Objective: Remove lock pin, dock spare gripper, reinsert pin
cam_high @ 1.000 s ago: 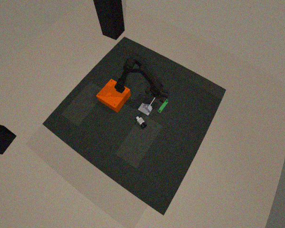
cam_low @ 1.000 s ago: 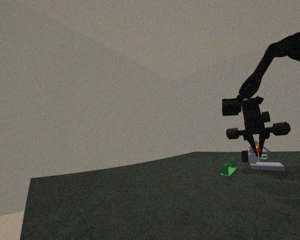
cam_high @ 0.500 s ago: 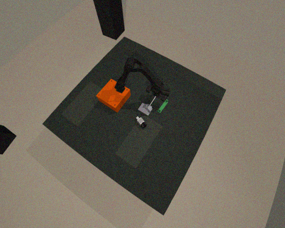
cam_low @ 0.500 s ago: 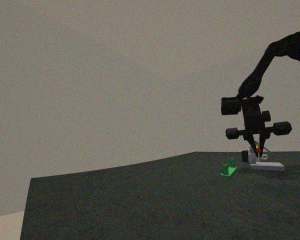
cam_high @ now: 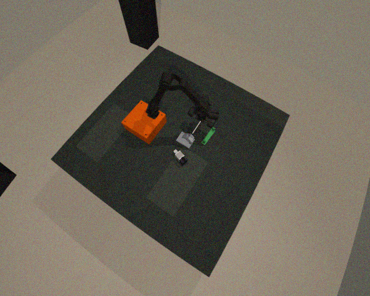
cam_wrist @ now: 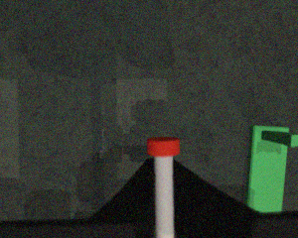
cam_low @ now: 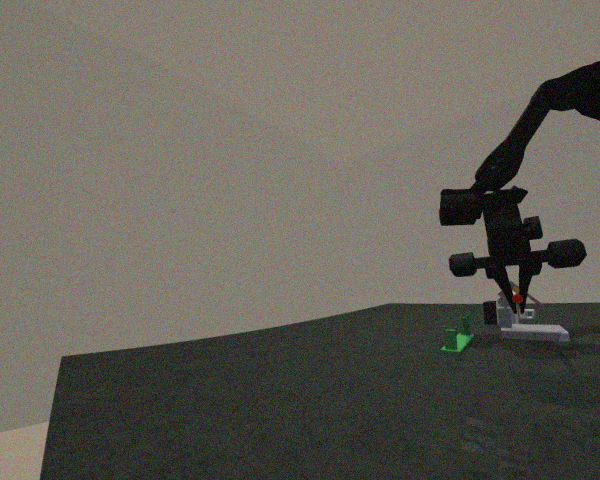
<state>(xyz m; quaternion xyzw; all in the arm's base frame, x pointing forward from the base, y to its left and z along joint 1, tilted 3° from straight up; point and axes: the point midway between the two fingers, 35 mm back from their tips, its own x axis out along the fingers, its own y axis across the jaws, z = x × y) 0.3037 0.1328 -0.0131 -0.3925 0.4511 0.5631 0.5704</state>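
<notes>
Right now my gripper tip is 9 cm short of the green stand, 6 cm to the left of it and 4 cm above it. Round my gripper tip: grey mount: 16 cm to the right, 2 cm behind, 1 cm below; then spare gripper: 30 cm to the right, 4 cm below, 1 cm behind.
</notes>
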